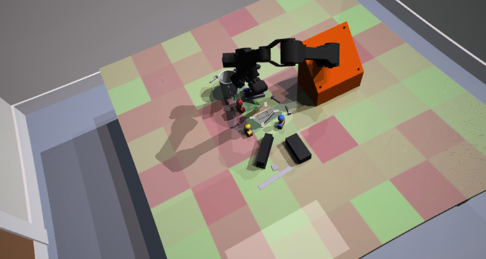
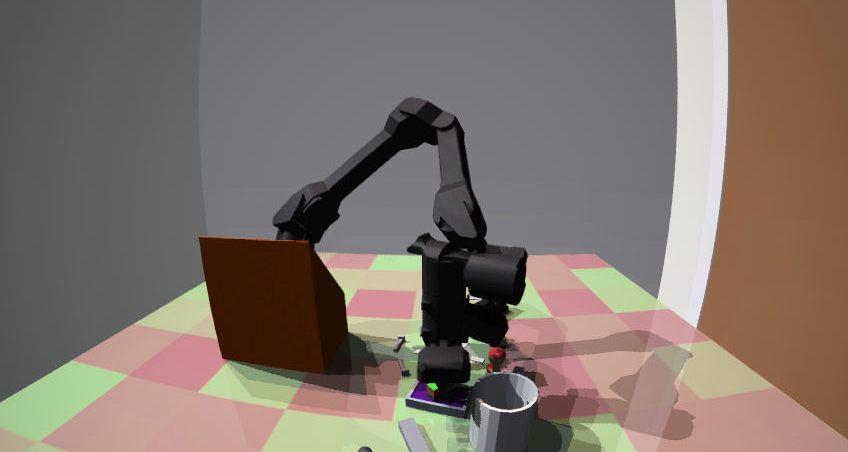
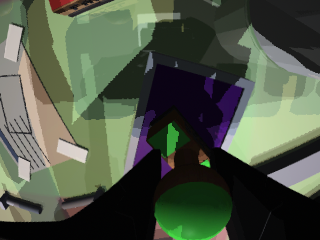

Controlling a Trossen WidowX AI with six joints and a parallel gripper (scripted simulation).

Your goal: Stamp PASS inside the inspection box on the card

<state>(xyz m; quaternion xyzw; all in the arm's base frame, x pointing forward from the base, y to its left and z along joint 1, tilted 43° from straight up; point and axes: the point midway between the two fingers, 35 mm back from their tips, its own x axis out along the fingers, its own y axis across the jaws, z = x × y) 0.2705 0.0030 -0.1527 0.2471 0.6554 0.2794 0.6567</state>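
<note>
Now: gripper tip 3 cm above the ink pad. Round my gripper tip: grey bar: 12 cm to the right, 3 cm below, 2 cm behind; then green-knobbed stamp: right at my gripper tip; then red-knobbed stamp: 9 cm ahead, 5 cm to the left, 2 cm below.
</note>
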